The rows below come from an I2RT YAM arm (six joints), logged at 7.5 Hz.
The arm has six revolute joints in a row. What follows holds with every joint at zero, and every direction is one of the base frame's. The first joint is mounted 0.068 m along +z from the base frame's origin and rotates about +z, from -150 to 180 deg. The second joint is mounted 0.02 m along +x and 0.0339 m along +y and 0.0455 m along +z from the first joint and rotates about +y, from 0 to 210 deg. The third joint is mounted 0.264 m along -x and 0.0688 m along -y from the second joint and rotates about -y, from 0 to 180 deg. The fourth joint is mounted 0.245 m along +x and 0.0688 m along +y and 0.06 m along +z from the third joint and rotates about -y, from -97 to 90 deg. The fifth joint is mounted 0.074 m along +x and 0.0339 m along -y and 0.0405 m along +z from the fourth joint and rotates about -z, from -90 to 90 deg. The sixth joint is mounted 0.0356 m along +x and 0.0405 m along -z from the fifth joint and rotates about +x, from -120 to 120 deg. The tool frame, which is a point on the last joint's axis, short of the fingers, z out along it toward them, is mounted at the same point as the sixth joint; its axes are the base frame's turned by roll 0, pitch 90 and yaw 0 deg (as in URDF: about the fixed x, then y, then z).
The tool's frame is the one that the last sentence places.
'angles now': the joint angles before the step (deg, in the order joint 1, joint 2, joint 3, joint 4, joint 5, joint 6). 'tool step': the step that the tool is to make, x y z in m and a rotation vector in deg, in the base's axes. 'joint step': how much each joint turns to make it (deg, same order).
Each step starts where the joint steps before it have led.
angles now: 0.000 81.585 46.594 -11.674 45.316 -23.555
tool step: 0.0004 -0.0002 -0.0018 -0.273 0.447 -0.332
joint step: -0.003 0.393 0.002 -0.110 0.424 0.077
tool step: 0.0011 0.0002 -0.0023 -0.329 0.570 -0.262
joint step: 0.081 0.620 0.096 -0.079 0.474 0.044
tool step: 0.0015 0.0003 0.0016 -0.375 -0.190 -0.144
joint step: 0.097 0.182 0.436 0.014 0.440 -0.109
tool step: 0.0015 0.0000 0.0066 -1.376 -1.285 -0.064
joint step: 0.092 -0.540 0.430 1.217 1.108 -1.235
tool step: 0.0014 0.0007 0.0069 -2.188 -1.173 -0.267
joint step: 0.293 -0.521 0.337 1.654 1.930 -1.802
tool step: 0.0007 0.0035 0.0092 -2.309 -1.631 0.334
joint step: 0.837 -0.972 0.243 2.119 1.916 -2.253
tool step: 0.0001 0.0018 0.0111 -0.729 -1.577 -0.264
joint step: 0.432 -0.985 1.217 -0.427 1.026 -0.278
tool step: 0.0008 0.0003 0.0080 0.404 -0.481 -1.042
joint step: 0.103 -0.139 1.989 -2.975 0.661 1.680
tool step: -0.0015 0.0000 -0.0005 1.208 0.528 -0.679
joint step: -0.010 0.051 0.638 -2.904 -0.268 2.285
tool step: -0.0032 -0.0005 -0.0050 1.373 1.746 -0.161
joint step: -0.151 0.048 -0.167 -2.873 -0.956 1.746
